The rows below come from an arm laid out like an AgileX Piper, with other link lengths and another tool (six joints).
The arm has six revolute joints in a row. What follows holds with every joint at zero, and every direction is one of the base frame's.
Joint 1 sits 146.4 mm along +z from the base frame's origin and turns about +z.
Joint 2 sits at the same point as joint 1 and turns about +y.
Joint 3 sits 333.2 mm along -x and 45.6 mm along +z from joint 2 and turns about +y.
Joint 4 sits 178.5 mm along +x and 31.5 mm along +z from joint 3 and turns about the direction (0.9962, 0, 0.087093).
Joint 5 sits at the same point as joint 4 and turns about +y.
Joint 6 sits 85.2 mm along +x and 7.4 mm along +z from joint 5 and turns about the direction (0.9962, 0, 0.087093).
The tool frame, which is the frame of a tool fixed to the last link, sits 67.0 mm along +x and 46.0 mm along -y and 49.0 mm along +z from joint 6; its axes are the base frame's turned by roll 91.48, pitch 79.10 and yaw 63.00 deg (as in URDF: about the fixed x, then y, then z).
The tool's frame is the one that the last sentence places.
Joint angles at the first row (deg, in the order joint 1, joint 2, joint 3, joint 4, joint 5, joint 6):
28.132 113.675 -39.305 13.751 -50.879 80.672
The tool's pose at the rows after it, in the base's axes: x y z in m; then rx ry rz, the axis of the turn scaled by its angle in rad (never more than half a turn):
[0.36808, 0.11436, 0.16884, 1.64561, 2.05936, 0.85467]
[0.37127, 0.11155, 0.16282, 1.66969, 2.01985, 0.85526]
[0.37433, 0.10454, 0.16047, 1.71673, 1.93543, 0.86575]
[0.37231, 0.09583, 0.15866, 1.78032, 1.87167, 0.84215]
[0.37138, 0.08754, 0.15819, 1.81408, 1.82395, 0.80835]
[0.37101, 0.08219, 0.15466, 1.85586, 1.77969, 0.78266]
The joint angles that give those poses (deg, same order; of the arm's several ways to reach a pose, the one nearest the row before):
28.132 115.508 -39.306 14.152 -51.966 80.672
28.132 117.113 -39.249 15.929 -54.316 80.672
28.133 118.315 -39.248 19.654 -57.295 80.614
28.132 118.430 -39.304 23.834 -57.297 79.928
27.960 118.545 -39.477 27.100 -57.295 78.323
27.960 119.175 -39.992 30.195 -57.239 77.522

